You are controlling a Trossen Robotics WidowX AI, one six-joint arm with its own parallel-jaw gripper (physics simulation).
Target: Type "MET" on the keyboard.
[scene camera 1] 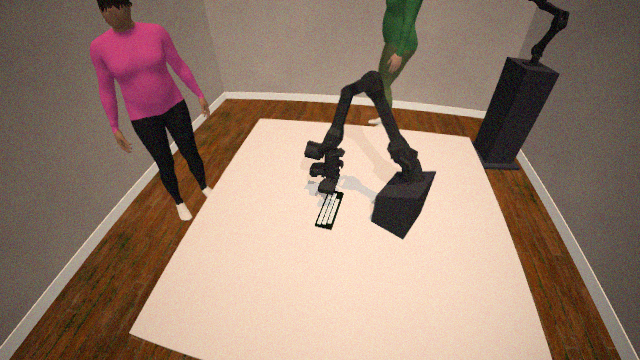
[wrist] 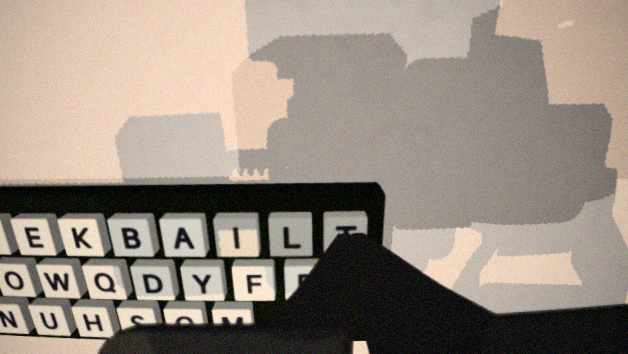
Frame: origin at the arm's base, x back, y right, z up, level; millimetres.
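Seen in the pictures: gripper, fingertip midpoint: (wrist: pixel 350 246); arm's base, link origin: (scene camera 1: pixel 415 178).
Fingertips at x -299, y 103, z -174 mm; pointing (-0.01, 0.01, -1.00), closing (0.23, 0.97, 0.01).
Pixels of each thing's top centre, then the offset from my fingertips to it. Level surfaces: height alone.
- T key, top centre: (wrist: pixel 345 237) dx +0, dy -1, dz -7 mm
- E key, top centre: (wrist: pixel 33 237) dx -28, dy -110, dz -7 mm
- M key, top centre: (wrist: pixel 232 325) dx +26, dy -51, dz -7 mm
- pale mat, surface height: dz -23 mm
The black keyboard (scene camera 1: pixel 318 226) (wrist: pixel 300 195) lies on the pale mat, with white lettered keys in three rows. My gripper (scene camera 1: pixel 328 191) (wrist: pixel 350 246) is shut and empty, pointing down at the keyboard's far end in the scene view. In the wrist view its fingertips cover the lower part of the T key (wrist: pixel 345 221), at the right end of the top row; whether they touch it cannot be told. The E key (wrist: pixel 34 237) is at the left of the top row. The M key (wrist: pixel 233 314) is in the bottom row, its lower part hidden by the gripper.
The pale mat (scene camera 1: pixel 320 290) lies on a wooden floor (scene camera 1: pixel 100 280). My arm's dark base block (scene camera 1: pixel 400 205) stands right of the keyboard. A figure in pink (scene camera 1: pixel 145 70) stands at the left, one in green (scene camera 1: pixel 400 30) at the back. A second arm stands on a dark pedestal (scene camera 1: pixel 515 110).
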